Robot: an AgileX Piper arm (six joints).
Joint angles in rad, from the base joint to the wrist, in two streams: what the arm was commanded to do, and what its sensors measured. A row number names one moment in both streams.
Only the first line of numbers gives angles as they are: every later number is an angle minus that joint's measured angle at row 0.
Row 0, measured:
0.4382, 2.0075, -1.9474, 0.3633, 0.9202, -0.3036
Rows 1 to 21, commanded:
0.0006, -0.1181, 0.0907, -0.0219, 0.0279, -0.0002
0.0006, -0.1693, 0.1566, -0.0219, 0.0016, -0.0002
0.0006, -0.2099, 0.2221, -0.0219, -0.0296, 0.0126
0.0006, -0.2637, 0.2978, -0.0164, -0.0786, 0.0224
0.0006, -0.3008, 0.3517, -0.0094, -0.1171, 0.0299
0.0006, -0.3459, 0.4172, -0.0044, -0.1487, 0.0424
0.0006, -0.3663, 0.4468, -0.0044, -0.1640, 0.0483
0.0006, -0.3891, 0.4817, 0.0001, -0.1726, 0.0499
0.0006, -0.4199, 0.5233, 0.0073, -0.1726, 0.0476
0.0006, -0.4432, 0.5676, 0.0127, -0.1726, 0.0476
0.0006, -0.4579, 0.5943, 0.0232, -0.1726, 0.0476
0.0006, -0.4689, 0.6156, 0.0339, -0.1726, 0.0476
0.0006, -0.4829, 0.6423, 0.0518, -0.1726, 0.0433
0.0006, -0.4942, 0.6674, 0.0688, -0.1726, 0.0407
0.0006, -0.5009, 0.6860, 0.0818, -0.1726, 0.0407
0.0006, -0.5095, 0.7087, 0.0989, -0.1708, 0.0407
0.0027, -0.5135, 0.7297, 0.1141, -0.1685, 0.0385
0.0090, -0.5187, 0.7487, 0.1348, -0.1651, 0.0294
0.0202, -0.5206, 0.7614, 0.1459, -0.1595, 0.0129
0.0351, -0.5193, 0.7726, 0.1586, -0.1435, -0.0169
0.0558, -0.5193, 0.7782, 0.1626, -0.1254, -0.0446
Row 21, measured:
0.0074, -0.5036, 0.7372, 0.1163, -0.1618, 0.0332
